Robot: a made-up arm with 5 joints.
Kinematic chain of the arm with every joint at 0, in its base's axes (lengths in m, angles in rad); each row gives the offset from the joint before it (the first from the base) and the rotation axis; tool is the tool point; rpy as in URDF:
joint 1: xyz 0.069 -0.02 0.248 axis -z
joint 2: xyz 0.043 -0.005 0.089 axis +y
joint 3: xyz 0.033 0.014 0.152 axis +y
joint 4: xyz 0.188 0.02 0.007 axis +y
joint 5: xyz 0.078 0 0.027 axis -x
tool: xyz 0.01 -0.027 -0.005 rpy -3.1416 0 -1.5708
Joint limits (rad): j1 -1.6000..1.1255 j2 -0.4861..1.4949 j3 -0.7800..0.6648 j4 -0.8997..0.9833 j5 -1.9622..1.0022
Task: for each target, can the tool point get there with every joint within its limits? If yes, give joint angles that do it. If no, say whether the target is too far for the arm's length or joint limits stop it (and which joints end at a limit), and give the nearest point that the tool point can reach.
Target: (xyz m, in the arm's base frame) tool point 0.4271 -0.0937 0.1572
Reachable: yes | joints 0.2276 1.2087 -0.4999 0.7106 -0.5728
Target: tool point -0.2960 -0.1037 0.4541
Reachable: no: joint limits stop it (at a limit: joint 2, joint 3, joint 4, joint 5) | nearest point 0.0312 -0.0287 0.7147 | short by 0.425 m
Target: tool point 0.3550 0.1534 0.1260
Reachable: yes | joints -0.4797 1.1773 -0.0516 -0.1601 -1.1241
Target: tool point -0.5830 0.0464 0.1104
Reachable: no: too far | nearest point 0.0226 0.0641 0.1104 | short by 0.606 m
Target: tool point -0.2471 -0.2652 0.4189
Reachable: no: joint limits stop it (at a limit: joint 1, joint 2, joint 3, joint 4) | nearest point 0.1747 -0.2348 0.3869 | short by 0.424 m
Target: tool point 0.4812 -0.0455 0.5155
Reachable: yes | joints 0.1441 0.5200 -0.5961 -0.4174 -1.5681
